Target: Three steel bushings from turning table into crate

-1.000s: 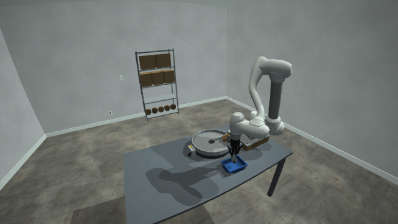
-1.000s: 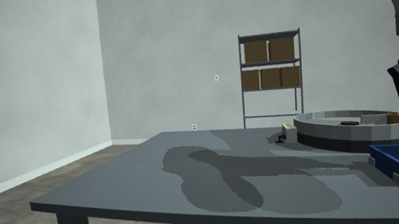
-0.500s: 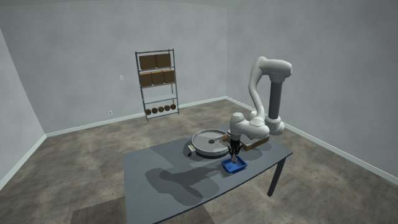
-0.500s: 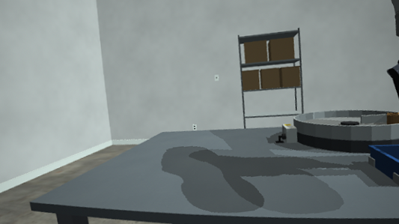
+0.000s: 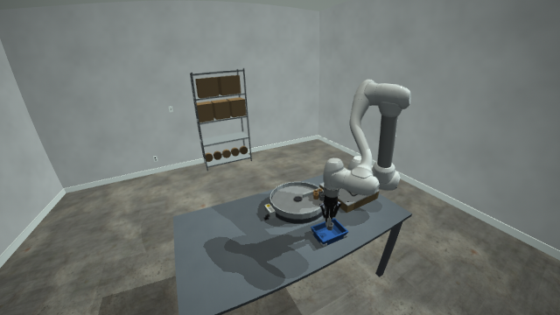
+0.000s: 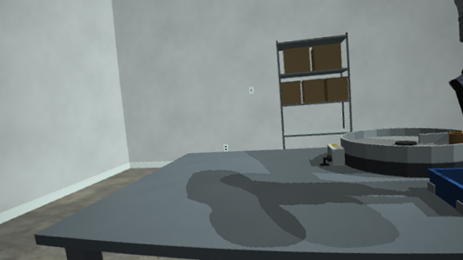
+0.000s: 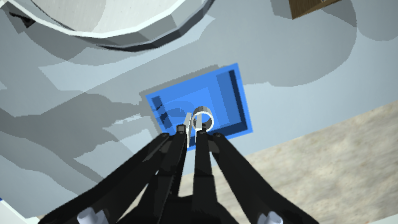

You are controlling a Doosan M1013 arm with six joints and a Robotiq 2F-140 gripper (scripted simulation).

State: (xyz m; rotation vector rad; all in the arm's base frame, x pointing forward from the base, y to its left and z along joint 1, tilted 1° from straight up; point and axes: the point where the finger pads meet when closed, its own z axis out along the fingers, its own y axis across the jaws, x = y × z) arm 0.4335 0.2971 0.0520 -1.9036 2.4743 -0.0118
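Right now the blue crate is 1 cm behind my hand and 9 cm below it. From my hand the other things lie so: turning table: 4 cm ahead, 37 cm to the right, 6 cm below.
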